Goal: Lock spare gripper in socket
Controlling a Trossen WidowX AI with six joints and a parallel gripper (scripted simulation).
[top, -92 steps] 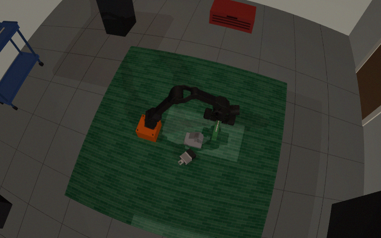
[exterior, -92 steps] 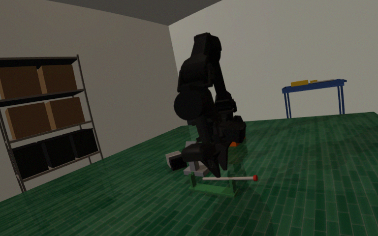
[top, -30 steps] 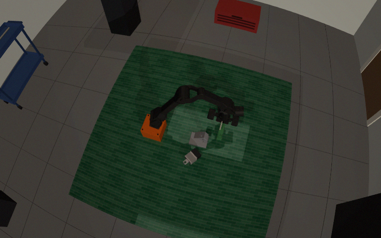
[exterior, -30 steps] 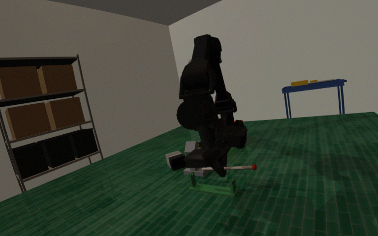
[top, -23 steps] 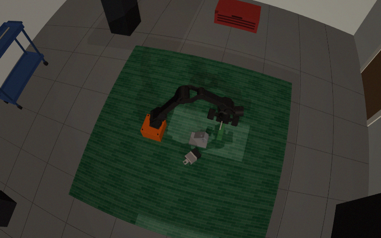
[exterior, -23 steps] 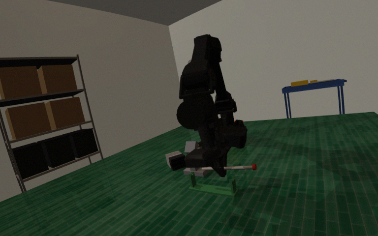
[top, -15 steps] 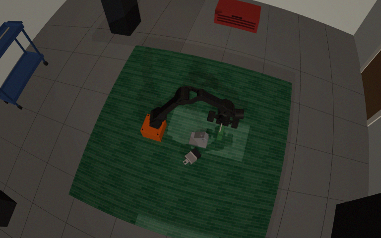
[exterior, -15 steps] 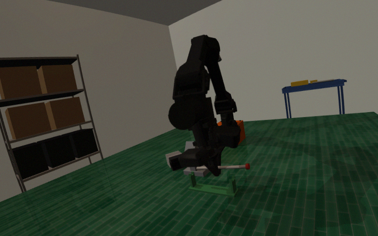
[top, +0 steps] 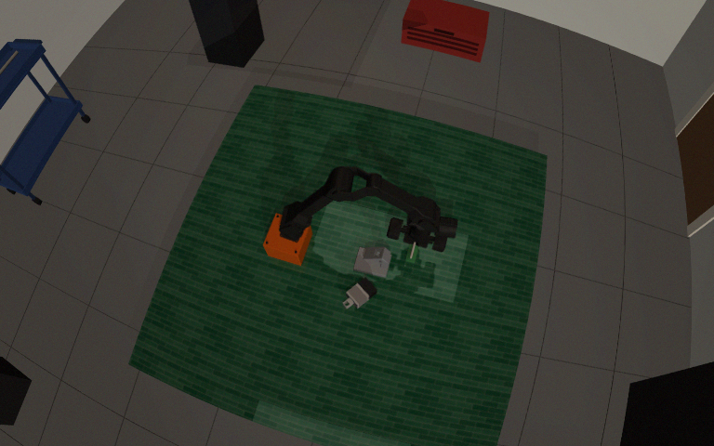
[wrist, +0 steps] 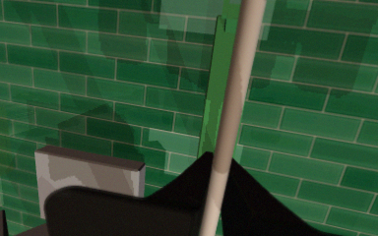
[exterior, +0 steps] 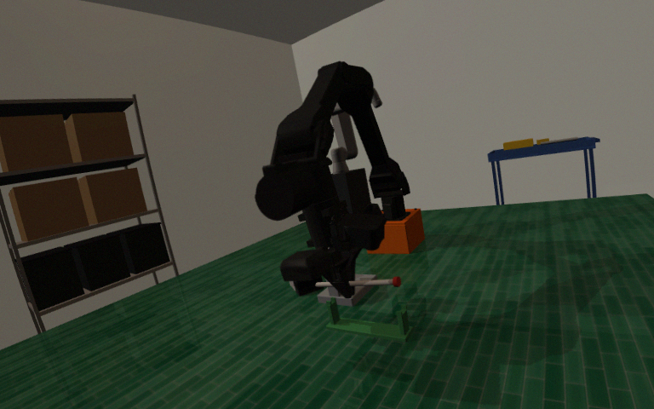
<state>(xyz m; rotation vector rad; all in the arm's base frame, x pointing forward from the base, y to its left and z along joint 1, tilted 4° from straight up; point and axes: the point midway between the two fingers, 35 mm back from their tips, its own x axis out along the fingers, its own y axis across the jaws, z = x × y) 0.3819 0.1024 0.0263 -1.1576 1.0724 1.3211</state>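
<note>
Right now the green cradle is 2 cm to the left of my gripper tip and 3 cm below it. From my gripper tip the other things lie so: grey mount 10 cm behind, 9 cm to the right; then spare gripper 12 cm behind, 22 cm to the right, 3 cm below.
</note>
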